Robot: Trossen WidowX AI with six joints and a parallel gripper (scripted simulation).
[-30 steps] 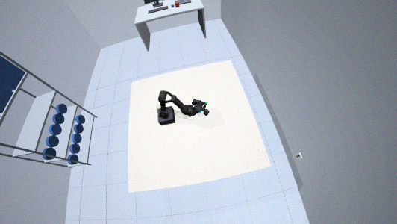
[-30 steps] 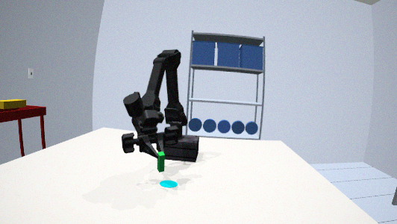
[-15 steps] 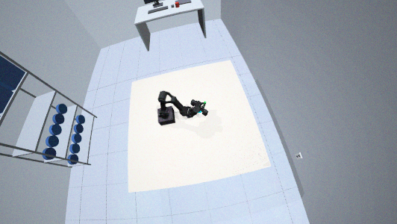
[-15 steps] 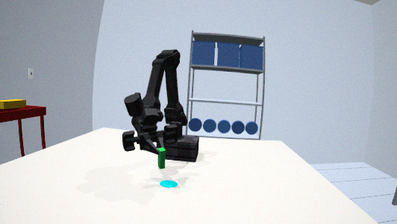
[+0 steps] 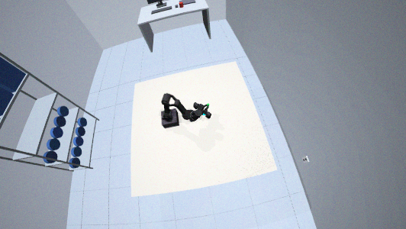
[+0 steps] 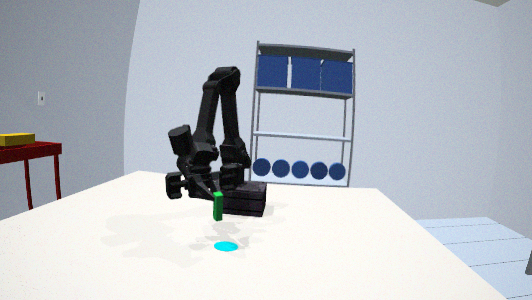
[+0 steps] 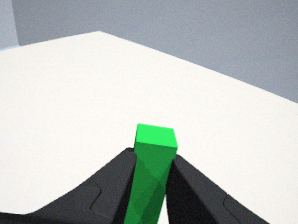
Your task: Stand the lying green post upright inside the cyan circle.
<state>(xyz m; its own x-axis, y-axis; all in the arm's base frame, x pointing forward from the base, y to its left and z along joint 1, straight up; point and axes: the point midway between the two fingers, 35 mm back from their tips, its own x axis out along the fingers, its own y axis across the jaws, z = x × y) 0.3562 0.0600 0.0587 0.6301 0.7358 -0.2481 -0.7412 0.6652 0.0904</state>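
My gripper tip is 140 mm above the cyan circle and 50 mm past it. Round my gripper tip: green post (20 mm below).
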